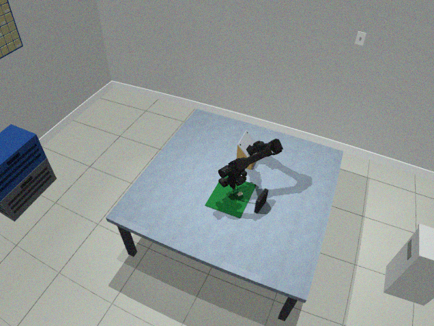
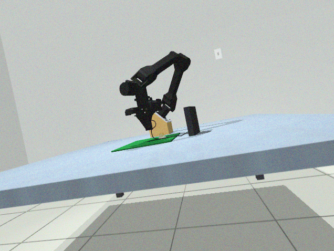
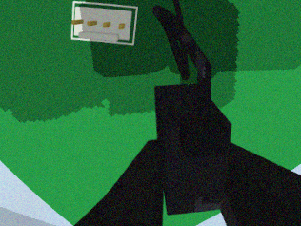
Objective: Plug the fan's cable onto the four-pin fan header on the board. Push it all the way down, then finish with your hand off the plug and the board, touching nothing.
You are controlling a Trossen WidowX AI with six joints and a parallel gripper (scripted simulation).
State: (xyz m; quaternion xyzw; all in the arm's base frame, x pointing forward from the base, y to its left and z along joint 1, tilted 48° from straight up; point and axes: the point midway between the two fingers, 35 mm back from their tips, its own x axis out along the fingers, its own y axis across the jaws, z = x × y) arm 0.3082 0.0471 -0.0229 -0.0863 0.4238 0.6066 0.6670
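My gripper tip is now 6 cm to the right of the white four-pin header, 6 cm above it and 1 cm past it. The rest, counted from my gripper tip: black fan: 20 cm to the left, 2 cm ahead; then black fan plug: 1 cm to the left, 1 cm above; then green board: 8 cm below, 2 cm ahead, 1 cm to the left.
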